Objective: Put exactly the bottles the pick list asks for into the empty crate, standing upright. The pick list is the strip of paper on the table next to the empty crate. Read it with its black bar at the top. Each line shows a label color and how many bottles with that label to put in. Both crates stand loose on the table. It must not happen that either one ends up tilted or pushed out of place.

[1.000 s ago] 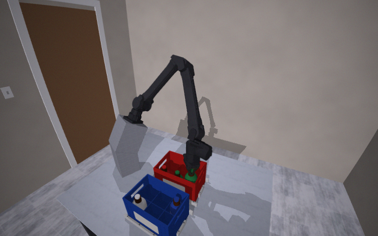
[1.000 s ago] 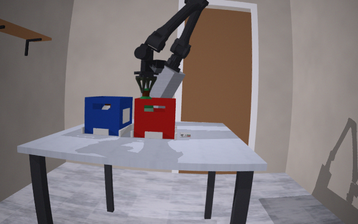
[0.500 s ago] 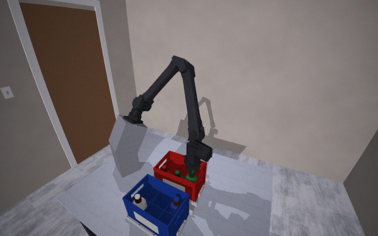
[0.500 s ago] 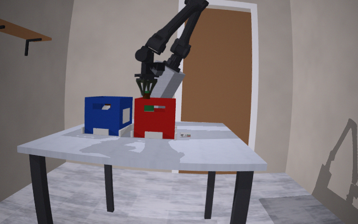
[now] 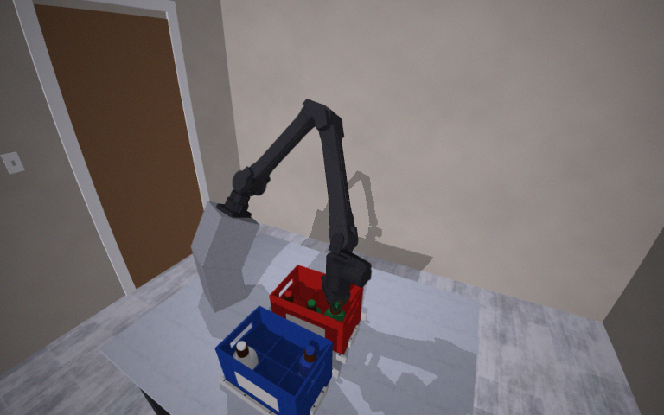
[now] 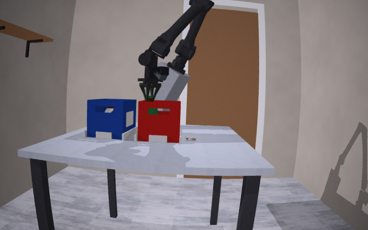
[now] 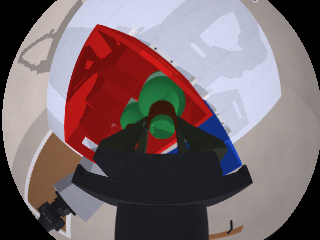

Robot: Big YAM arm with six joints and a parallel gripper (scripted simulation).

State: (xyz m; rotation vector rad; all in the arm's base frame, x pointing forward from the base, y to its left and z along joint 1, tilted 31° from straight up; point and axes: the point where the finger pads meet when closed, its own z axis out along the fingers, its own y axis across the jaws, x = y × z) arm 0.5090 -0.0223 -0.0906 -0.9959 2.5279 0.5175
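Right now the red crate is 9 cm behind my hand, 4 cm to the left of it and 10 cm below it. From my hand the other things lie so: blue crate 8 cm behind, 20 cm to the right, 10 cm below; then red-label bottle 18 cm behind, 1 cm to the right, 10 cm below; then blue bottle 1 cm ahead, 16 cm to the right, 10 cm below.
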